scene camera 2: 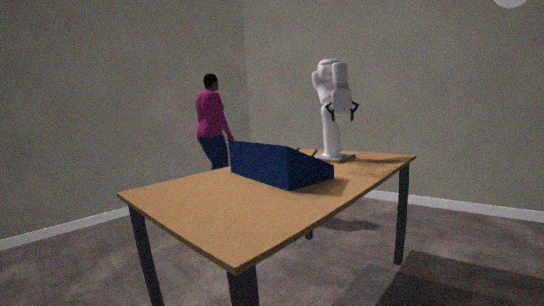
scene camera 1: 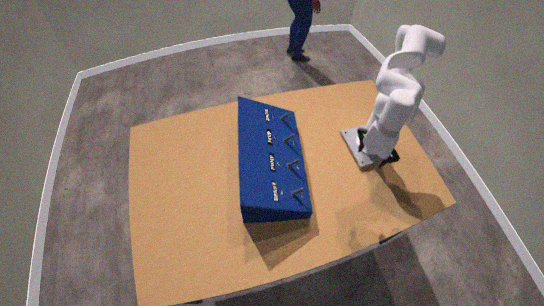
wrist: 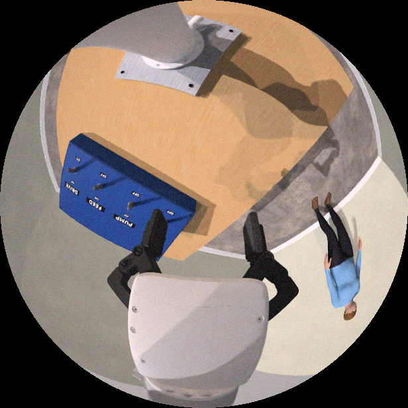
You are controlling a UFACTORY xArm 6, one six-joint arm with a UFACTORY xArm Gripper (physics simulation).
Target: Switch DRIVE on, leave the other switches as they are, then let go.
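Frame: origin at the arm's base, x left, y back, z up, level; millimetres.
Seen in the pictures: gripper, between the fingertips: [scene camera 2: 342, 121] [scene camera 1: 370, 157]; arm's base, origin of its link: [scene camera 2: 332, 155].
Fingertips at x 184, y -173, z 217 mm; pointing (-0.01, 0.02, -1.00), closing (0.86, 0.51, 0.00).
Observation:
Pixels of each thing's top centre, then the offset from my fingertips to it. Level surfaces: height alone.
- DRIVE lever, centre of its top: [scene camera 1: 286, 112] dx -356, dy -194, dz -108 mm
- FEED lever, centre of its top: [scene camera 1: 290, 134] dx -238, dy -214, dz -108 mm
- PUMP lever, centre of its top: [scene camera 1: 294, 159] dx -119, dy -233, dz -108 mm
- BRAKE lever, centre of its top: [scene camera 1: 299, 188] dx -1, dy -253, dz -108 mm
- wooden table, height of its surface: dz -238 mm
A blue sloped switch box [scene camera 1: 257, 150] [scene camera 2: 260, 162] [wrist: 107, 220] stands on the table. The DRIVE lever [scene camera 1: 286, 116] [wrist: 73, 169] is at one end of the row, then the FEED lever [scene camera 1: 289, 138] [wrist: 98, 187], the PUMP lever [scene camera 1: 292, 164] [wrist: 130, 205] and the BRAKE lever [scene camera 1: 297, 191]. All lean alike, towards the OFF marks. In the wrist view a finger covers part of the BRAKE end. My gripper [scene camera 2: 343, 120] [wrist: 204, 218] is open and empty, pointing down high above the table on the robot's side, apart from the box and away from DRIVE.
The arm's metal base plate [scene camera 1: 354, 151] [wrist: 175, 82] is fixed to the wooden table [scene camera 1: 180, 200] [scene camera 2: 200, 215] [wrist: 150, 125]. A person in a magenta top [scene camera 2: 210, 115] stands behind the table. In the wrist view a person in light blue [wrist: 345, 282] is beyond the table edge.

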